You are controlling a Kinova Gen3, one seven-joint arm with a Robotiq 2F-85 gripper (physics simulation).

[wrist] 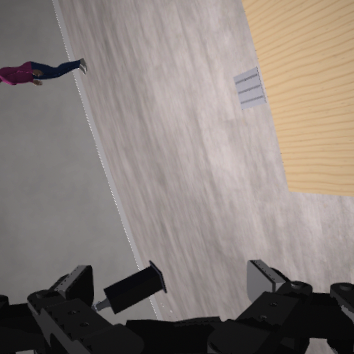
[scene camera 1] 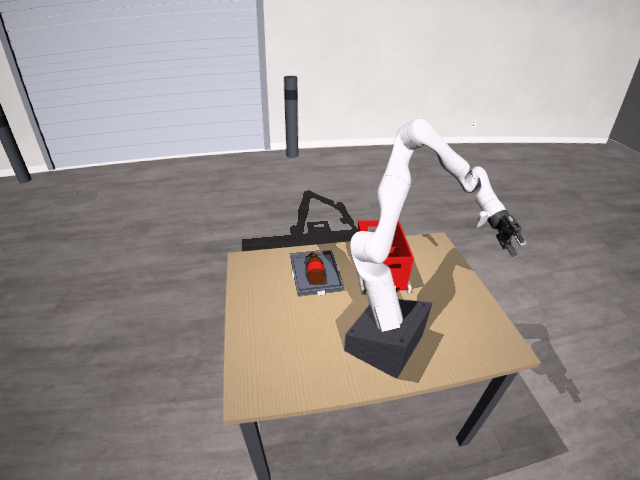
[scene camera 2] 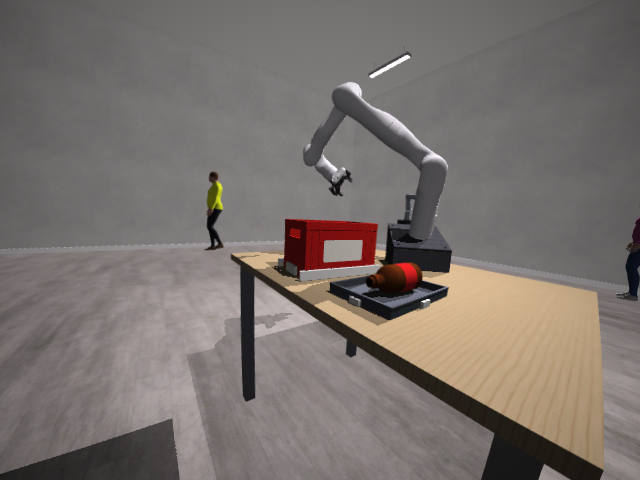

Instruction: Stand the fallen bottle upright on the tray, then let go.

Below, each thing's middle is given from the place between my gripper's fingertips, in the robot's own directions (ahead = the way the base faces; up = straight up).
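Light strip (scene camera 2: pixel 318 274): 340 mm below my hand, 290 mm ahead of it, 510 mm to the left of it. The brown bottle (scene camera 2: pixel 394 278) is well below my hand, a long way ahead of it and far to the left of it.
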